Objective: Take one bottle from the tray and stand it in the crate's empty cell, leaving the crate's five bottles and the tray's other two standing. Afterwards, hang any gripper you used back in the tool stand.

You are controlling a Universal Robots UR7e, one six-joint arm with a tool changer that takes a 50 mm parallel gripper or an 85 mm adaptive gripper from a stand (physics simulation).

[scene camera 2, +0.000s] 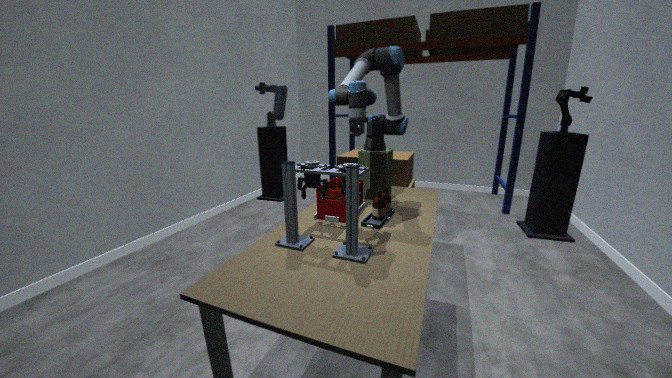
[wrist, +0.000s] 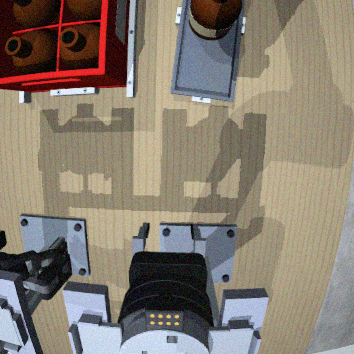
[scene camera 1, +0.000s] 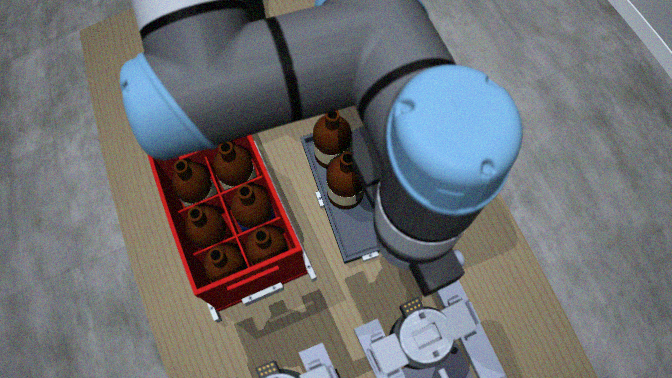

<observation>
A tool stand [wrist: 239,307]: 21 cm from the lens.
</observation>
